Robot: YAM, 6 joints.
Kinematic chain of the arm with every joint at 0, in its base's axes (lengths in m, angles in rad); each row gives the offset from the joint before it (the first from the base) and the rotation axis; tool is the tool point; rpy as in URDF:
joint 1: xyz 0 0 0.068 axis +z
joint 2: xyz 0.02 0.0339 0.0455 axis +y
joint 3: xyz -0.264 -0.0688 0 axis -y
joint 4: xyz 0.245 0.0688 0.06 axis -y
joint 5: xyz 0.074 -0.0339 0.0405 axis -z
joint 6: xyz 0.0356 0 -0.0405 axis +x
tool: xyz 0 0 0 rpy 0 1.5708 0
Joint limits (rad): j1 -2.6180..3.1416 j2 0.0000..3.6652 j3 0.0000..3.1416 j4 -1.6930..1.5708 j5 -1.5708..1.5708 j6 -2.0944..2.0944
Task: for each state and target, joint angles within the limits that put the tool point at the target. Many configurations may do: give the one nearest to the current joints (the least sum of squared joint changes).
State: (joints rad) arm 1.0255 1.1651 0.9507 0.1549 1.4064 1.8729
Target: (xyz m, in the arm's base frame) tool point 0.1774 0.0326 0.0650
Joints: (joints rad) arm 0.3748 1.7040 0.3181 0.0346 1.3340 1.8729
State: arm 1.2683 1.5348 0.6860 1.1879 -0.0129 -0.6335
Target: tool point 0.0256 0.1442 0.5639
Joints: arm 1.3858 1.1119 1.3013 1.2527 -0.0383 -0.6335
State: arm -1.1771 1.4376 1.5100 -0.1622 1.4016 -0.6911
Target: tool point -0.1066 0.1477 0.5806
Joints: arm -1.1412 0.5651 1.9012 -0.1008 1.4631 -0.6911
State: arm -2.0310 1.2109 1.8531 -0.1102 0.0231 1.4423
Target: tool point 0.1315 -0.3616 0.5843
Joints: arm -1.2257 1.8666 2.3132 0.1147 -0.0397 1.4423
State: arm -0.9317 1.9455 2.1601 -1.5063 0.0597 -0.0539
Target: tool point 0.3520 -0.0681 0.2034
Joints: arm -0.1924 2.1154 1.7270 -1.6329 -0.0129 -0.0539
